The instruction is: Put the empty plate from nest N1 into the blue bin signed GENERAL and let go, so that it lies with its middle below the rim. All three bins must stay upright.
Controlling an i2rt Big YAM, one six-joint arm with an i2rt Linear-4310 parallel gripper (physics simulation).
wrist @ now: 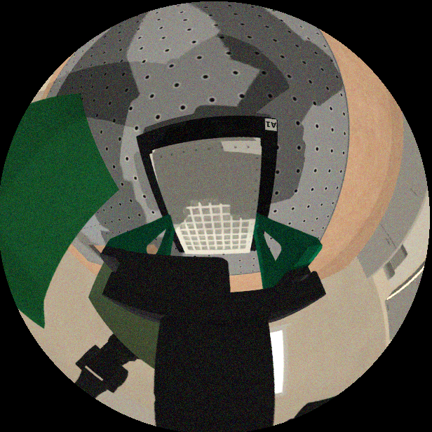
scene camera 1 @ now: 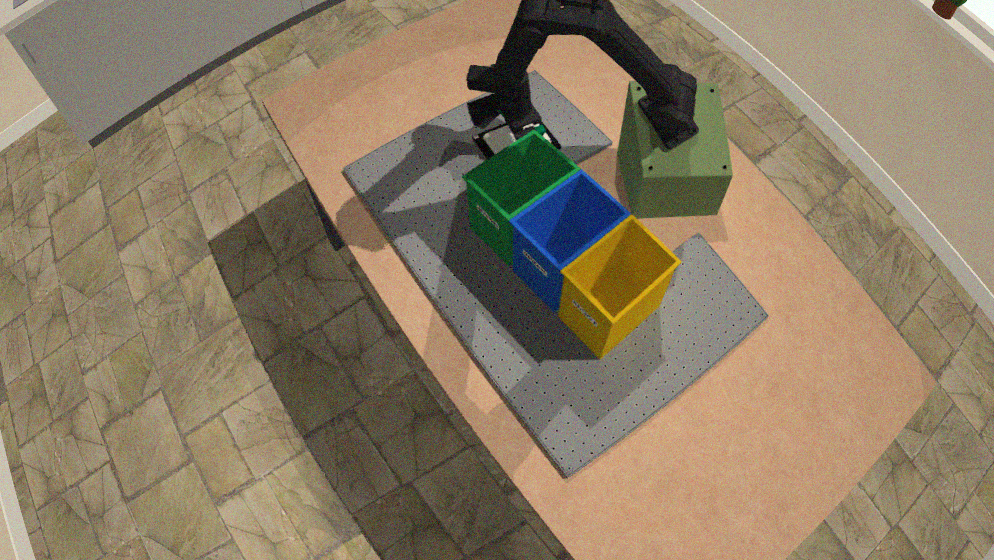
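Note:
A pale, see-through plate with a white grid at its near end lies inside a black nest frame with a small corner label. My gripper is shut on the plate: in the wrist view its green fingers stand against the two sides near the plate's near end. The plate looks still within the nest frame. The blue bin stands upright in the middle of the row, with a small sign on its front wall, too blurred to read. Its visible inside shows no plate.
The green bin stands upright close beside the nest. The yellow bin stands upright beyond the blue one. All three stand on a grey perforated board. The arm rises from a green pedestal behind the bins.

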